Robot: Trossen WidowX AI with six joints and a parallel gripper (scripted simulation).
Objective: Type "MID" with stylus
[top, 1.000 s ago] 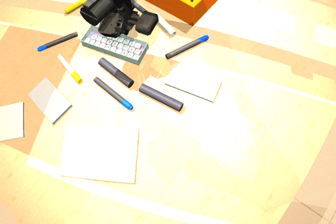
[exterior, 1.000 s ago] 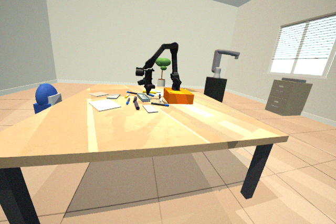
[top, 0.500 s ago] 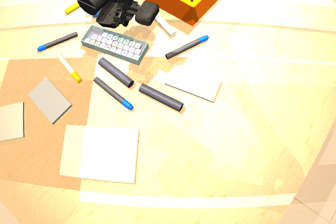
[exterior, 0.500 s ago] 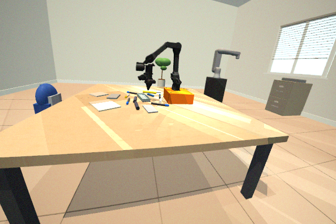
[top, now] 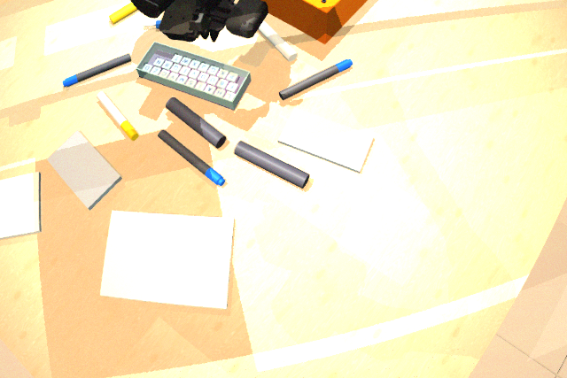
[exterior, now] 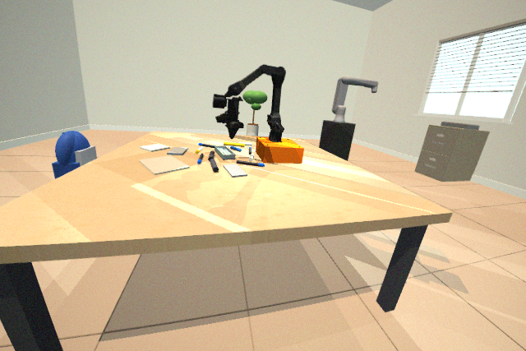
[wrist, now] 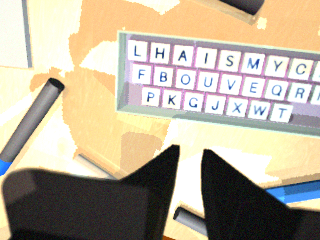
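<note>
Right now my gripper tip is 16 cm to the left of the blue stylus, 9 cm above it and 3 cm past it. Also, from my gripper tip: yellow pen (25 cm to the right, 9 cm below, 5 cm behind); yellow-tipped pen (17 cm ahead, 9 cm below, 8 cm to the right).
</note>
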